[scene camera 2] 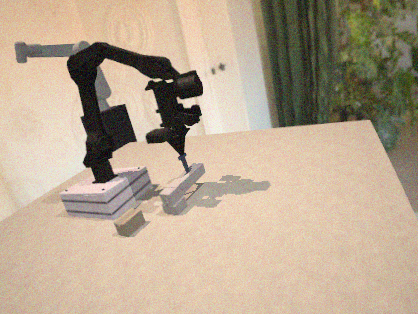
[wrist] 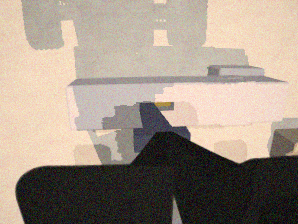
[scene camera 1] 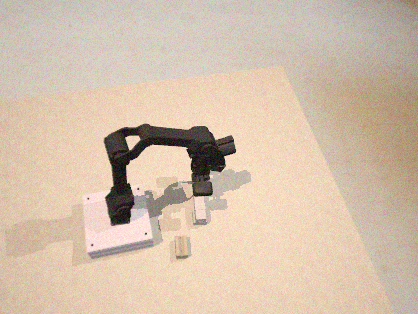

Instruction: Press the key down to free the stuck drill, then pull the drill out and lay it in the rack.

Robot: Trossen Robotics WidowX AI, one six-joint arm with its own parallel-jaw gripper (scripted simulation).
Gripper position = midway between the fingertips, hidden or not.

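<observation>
The gripper (scene camera 2: 182,155) (scene camera 1: 199,180) (wrist: 163,140) is visible in scene camera 2, in scene camera 1 and in the wrist view.
</observation>
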